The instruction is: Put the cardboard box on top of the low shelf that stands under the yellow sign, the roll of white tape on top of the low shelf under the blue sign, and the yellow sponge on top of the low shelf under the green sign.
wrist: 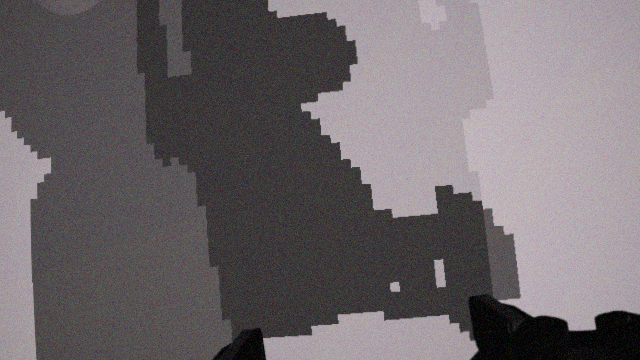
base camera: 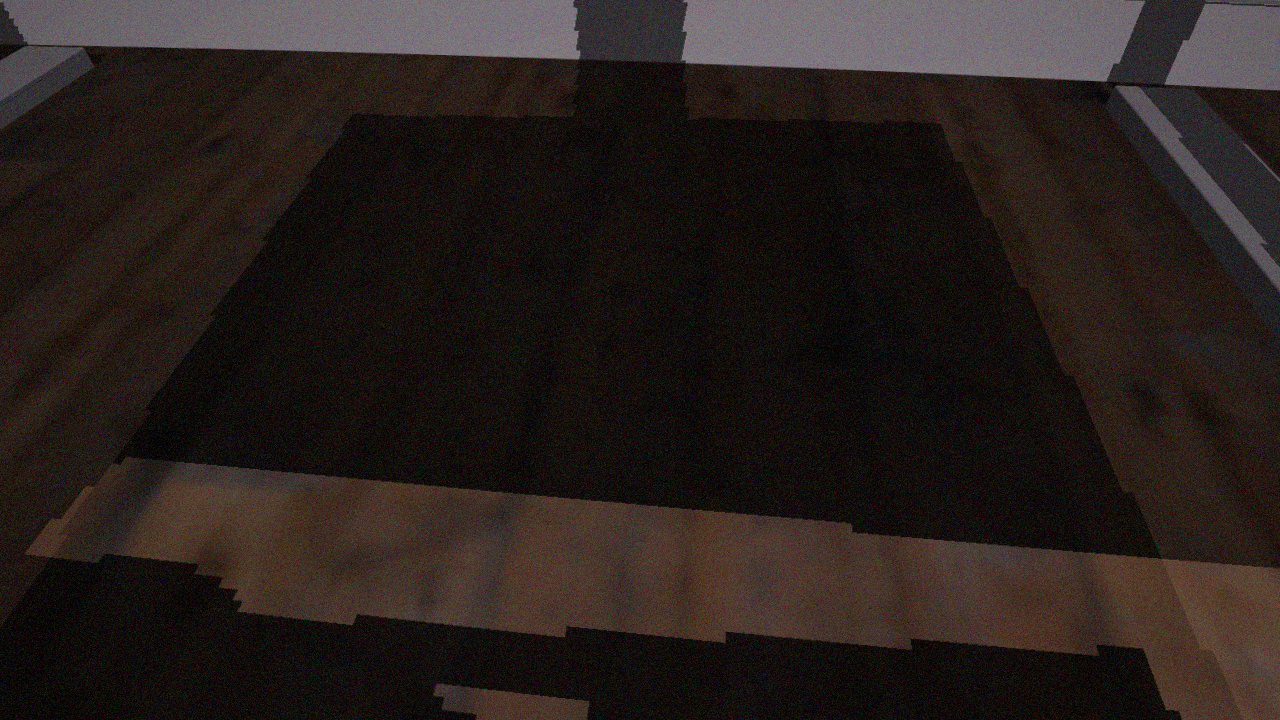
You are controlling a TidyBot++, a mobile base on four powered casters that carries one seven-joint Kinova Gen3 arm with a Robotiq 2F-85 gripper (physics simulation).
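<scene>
My gripper is open, with its two black fingertips far apart at the bottom of the wrist view. No object shows between them. A pale, plain surface lies beyond the fingers, crossed by a jagged dark shadow. The rounded edge of something greyish is cut off at the top left of the wrist view; I cannot tell what it is. The cardboard box, the yellow sponge, the low shelves and the coloured signs cannot be made out in either view, nor can the white tape be identified.
The base camera shows a dark wooden floor with large shadows. A pale wall runs along the top. A low grey-white bar lies at the upper left, and another grey-white bar runs down the right side.
</scene>
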